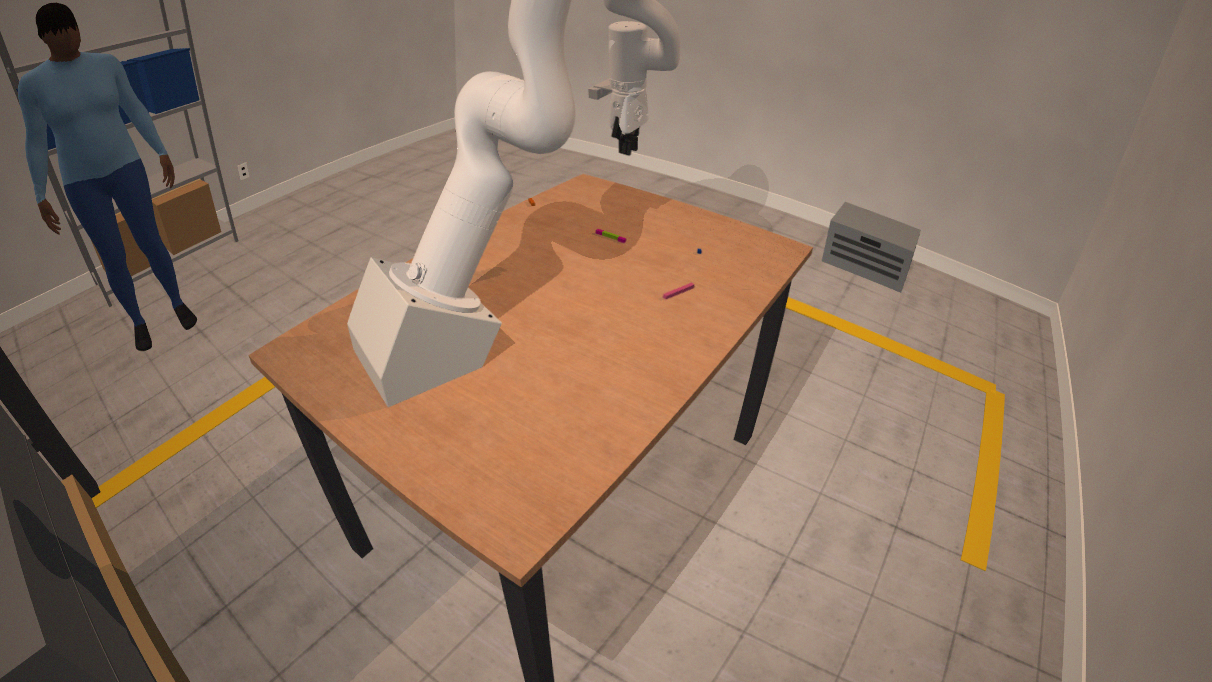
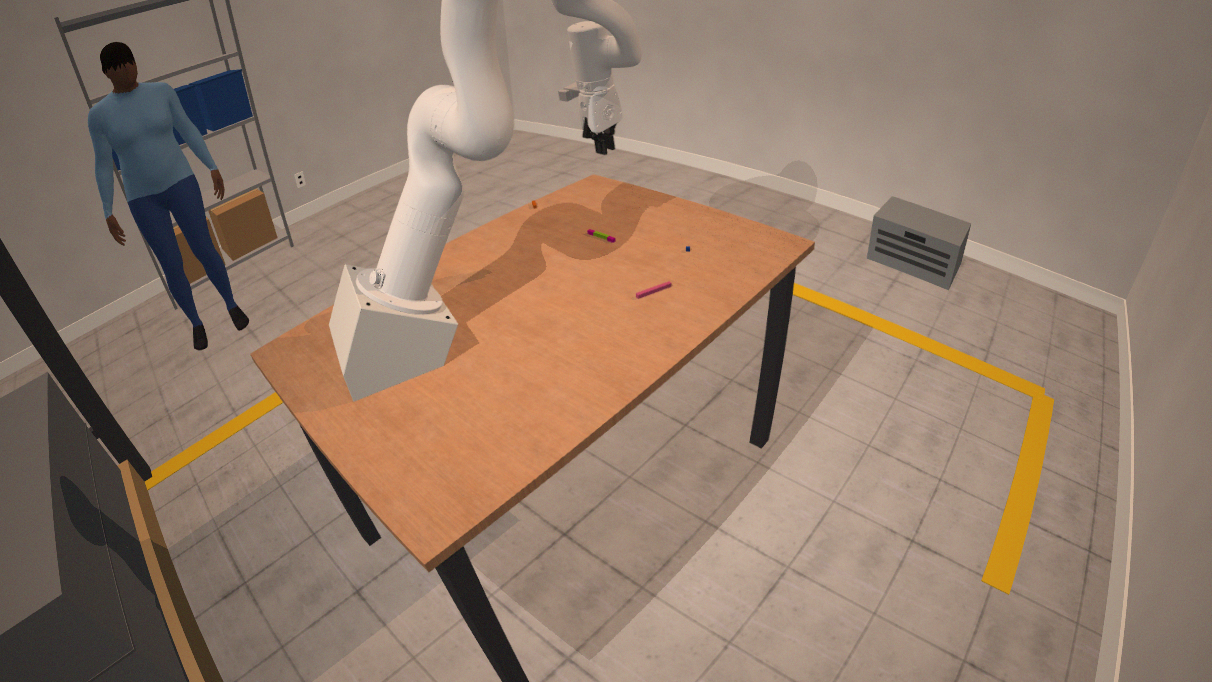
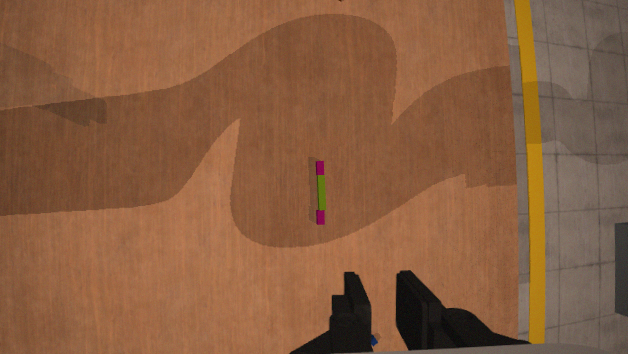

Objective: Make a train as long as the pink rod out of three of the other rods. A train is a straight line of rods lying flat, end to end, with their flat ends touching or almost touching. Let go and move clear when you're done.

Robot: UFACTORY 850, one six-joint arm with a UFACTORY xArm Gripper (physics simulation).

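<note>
A green rod (image 1: 610,235) (image 2: 600,235) (image 3: 321,192) lies flat between two short magenta rods, one (image 1: 599,231) (image 2: 590,232) (image 3: 320,168) at one end and one (image 1: 622,239) (image 2: 611,239) (image 3: 320,217) at the other. The three form a straight line, end to end, with no gap that I can see. The pink rod (image 1: 678,290) (image 2: 653,290) lies apart, nearer the table's right edge. My gripper (image 1: 628,152) (image 2: 602,150) (image 3: 376,298) is partly open and empty, high above the table and clear of the rods.
A small blue piece (image 1: 699,251) (image 2: 687,248) (image 3: 374,340) lies on the table (image 1: 542,441) (image 2: 508,441) beyond the pink rod. An orange piece (image 1: 531,201) (image 2: 534,204) lies near the far left edge. A person (image 1: 101,118) (image 2: 144,135) stands by the shelf at the left.
</note>
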